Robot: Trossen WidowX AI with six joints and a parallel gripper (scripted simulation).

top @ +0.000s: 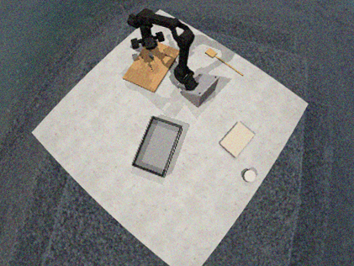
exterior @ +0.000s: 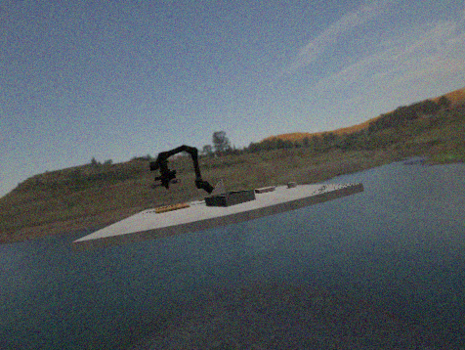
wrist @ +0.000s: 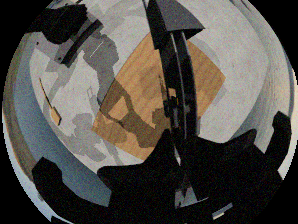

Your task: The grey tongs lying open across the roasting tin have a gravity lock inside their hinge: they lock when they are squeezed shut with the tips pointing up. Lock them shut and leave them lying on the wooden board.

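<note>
My gripper tip is 150 mm above the wooden board. From my gripper tip the other things lie so: pale square block 710 mm to the left, 160 mm ahead, 140 mm below; then roasting tin 440 mm ahead, 350 mm to the left, 130 mm below.
</note>
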